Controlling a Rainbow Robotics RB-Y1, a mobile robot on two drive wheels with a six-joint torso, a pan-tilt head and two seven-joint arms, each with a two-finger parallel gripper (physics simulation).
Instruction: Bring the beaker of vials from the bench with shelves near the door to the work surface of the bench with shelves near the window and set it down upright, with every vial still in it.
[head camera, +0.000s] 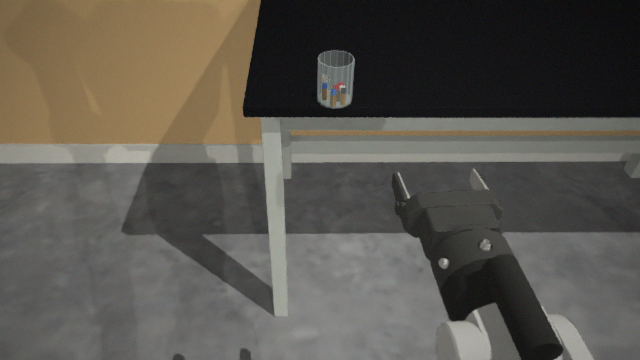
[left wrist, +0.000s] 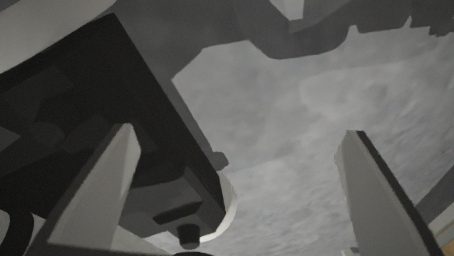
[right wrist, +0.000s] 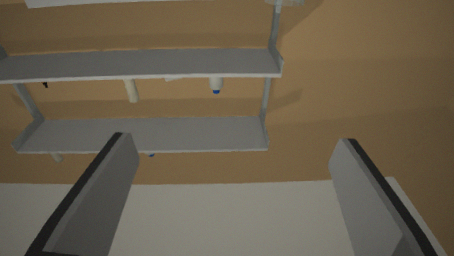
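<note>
The clear beaker (head camera: 335, 75) stands upright near the front left corner of the black bench top (head camera: 475, 55) in the head view, with several vials with blue, red, white and dark caps inside. My right gripper (head camera: 436, 177) (right wrist: 234, 149) is open and empty, in front of the bench's front edge, below and to the right of the beaker in the head view and apart from it. The beaker does not show in the right wrist view. My left gripper (left wrist: 237, 140) is open and empty, with floor and the dark robot base behind its fingers.
In the head view a pale bench leg (head camera: 276, 220) stands under the front left corner, and an orange wall (head camera: 125, 65) rises behind. In the right wrist view two grey shelves (right wrist: 150, 64) hang on the wall, with bottles partly showing. Grey floor (head camera: 150, 310) lies before the bench.
</note>
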